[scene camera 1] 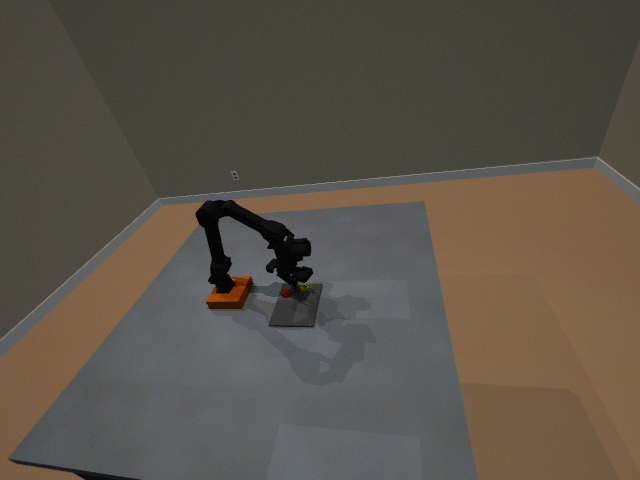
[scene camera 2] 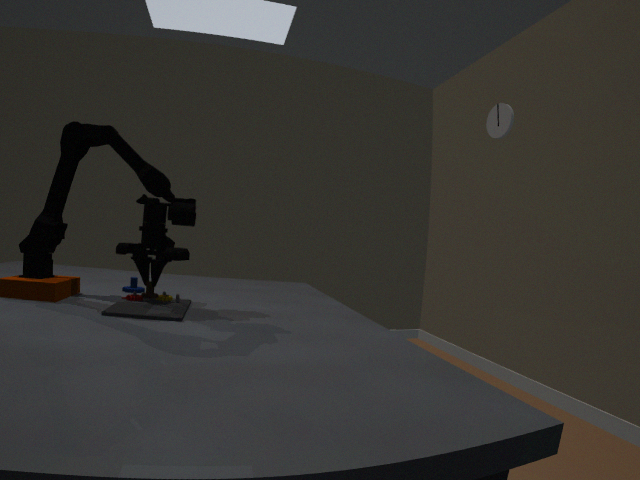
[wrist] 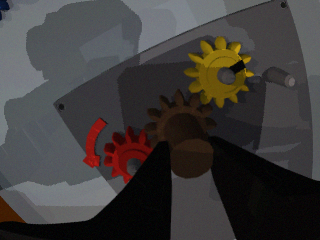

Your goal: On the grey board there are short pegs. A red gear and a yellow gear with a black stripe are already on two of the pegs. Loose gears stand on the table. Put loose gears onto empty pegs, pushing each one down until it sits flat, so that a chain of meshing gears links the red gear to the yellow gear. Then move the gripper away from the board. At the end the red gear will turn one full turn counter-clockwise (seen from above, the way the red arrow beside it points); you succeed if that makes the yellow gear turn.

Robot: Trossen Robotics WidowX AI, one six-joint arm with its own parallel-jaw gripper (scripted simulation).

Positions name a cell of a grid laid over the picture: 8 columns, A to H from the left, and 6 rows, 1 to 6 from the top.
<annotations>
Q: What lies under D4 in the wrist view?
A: A red gear.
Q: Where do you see a yellow gear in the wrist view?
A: At F2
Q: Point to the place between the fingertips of my gripper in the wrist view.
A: E4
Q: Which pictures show my gripper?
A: Scene camera 1, scene camera 2 and the wrist view: all of them.
</annotations>
